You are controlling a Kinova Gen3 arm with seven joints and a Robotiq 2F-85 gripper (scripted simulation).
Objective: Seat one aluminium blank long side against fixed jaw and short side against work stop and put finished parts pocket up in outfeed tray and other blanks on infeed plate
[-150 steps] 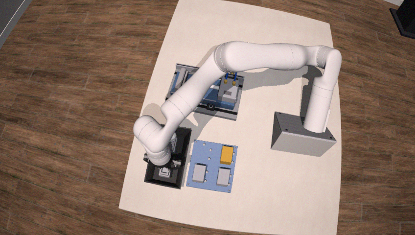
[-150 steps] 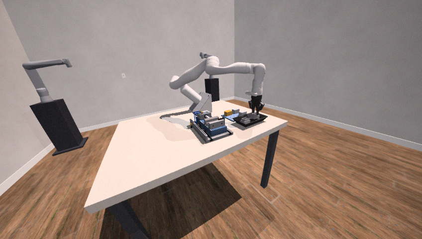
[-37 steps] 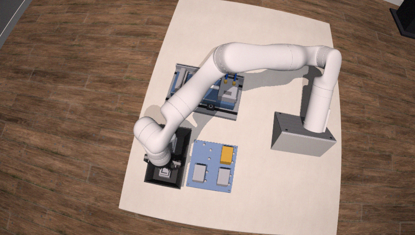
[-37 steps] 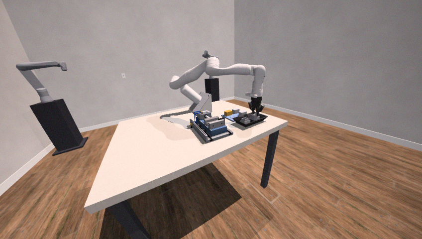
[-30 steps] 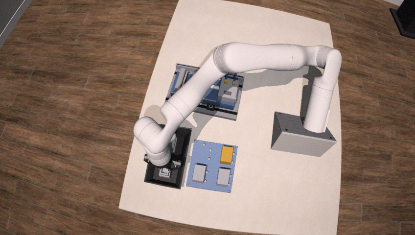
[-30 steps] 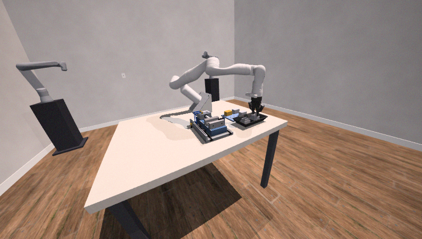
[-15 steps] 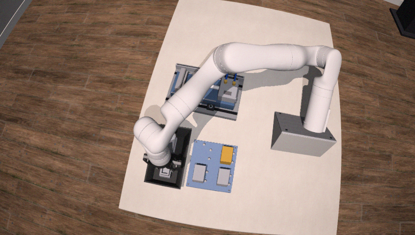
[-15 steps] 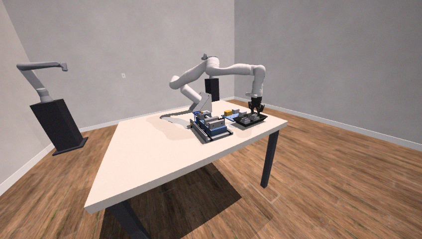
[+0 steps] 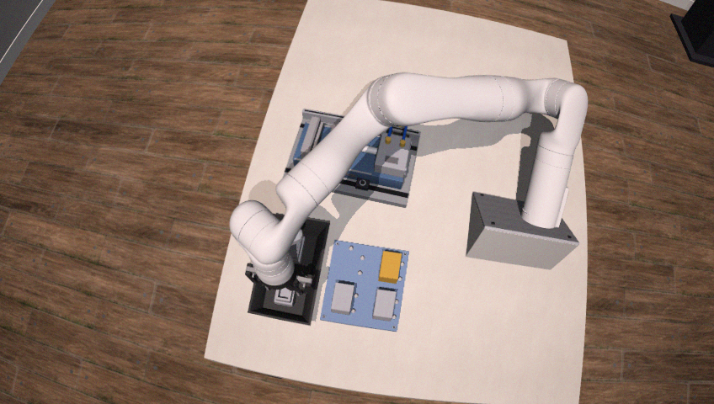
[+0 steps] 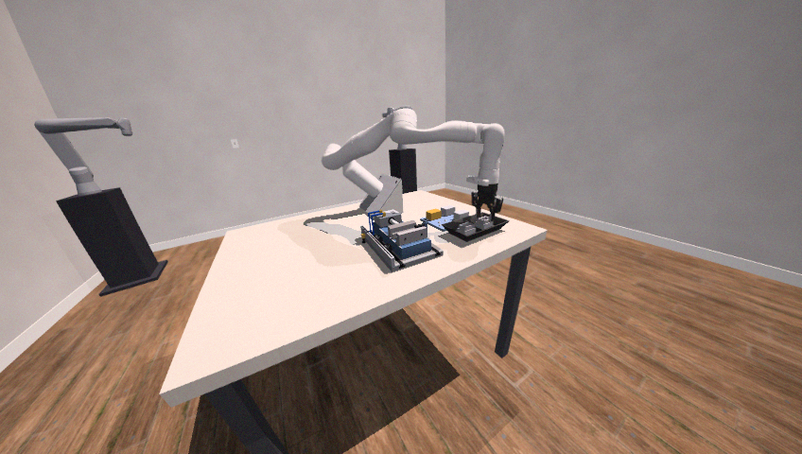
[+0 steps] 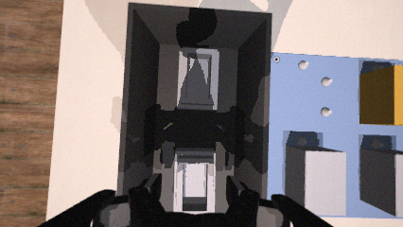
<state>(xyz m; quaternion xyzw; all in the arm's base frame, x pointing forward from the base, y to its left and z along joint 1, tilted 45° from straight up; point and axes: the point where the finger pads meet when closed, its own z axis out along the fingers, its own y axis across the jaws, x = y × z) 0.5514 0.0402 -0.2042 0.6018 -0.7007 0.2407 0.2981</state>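
My gripper is now 220 mm past the brass blank, 70 mm to the left of it and 30 mm above it. From my hand the other things lie so: white rod 140 mm behind, 340 mm to the right, 20 mm above; hose block 220 mm behind, 330 mm to the right, 20 mm above; blue vise 120 mm behind, 340 mm to the right, 20 mm below.
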